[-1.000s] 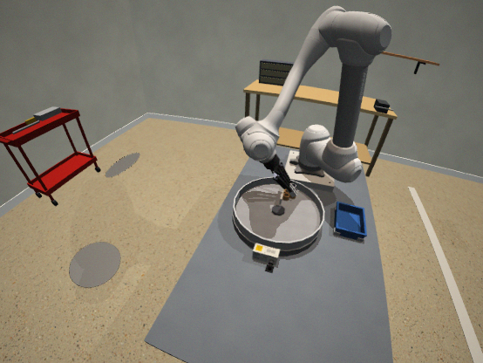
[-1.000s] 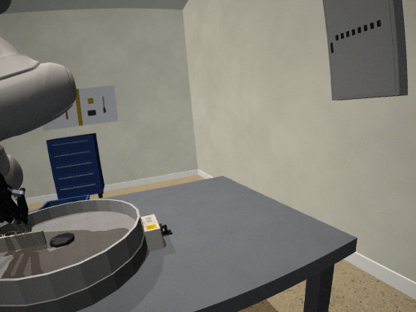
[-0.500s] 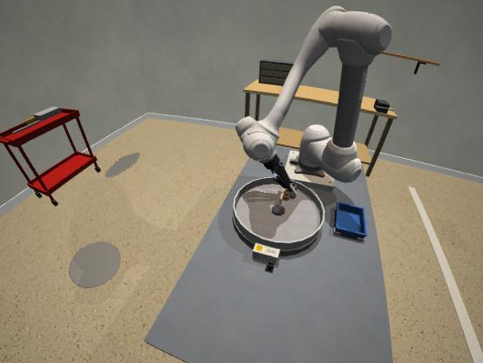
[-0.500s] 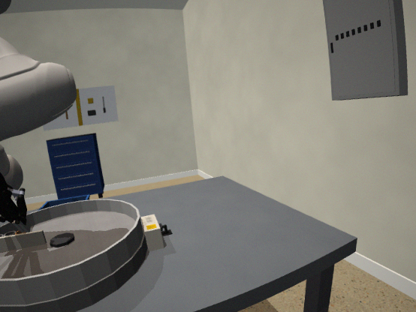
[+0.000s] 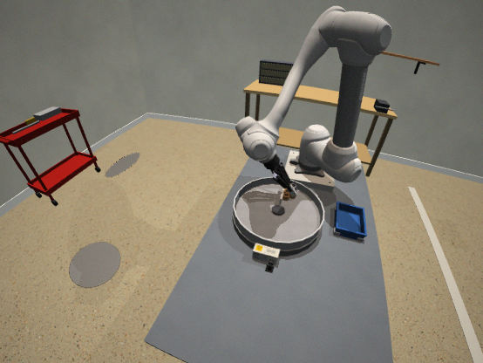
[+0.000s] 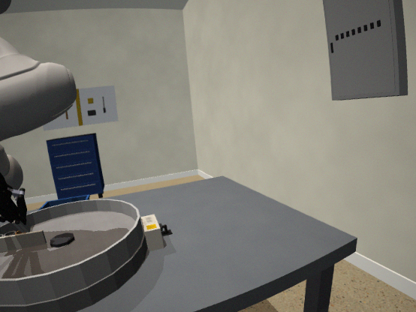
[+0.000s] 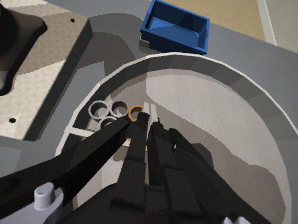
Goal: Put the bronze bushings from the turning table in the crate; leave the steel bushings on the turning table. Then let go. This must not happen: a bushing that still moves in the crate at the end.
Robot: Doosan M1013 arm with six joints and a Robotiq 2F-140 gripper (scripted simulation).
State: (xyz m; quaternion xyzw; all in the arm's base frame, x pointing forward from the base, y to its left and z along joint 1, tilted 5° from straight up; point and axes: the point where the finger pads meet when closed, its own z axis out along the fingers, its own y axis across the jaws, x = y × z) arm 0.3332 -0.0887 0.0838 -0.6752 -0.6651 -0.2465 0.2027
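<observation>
Now: the blue crate 50 mm ahead of my hand, 310 mm to the left of it and 80 mm below it. The rest, counted from my hand: round grey turning table: 110 mm ahead, 40 mm to the right, 50 mm below.
</observation>
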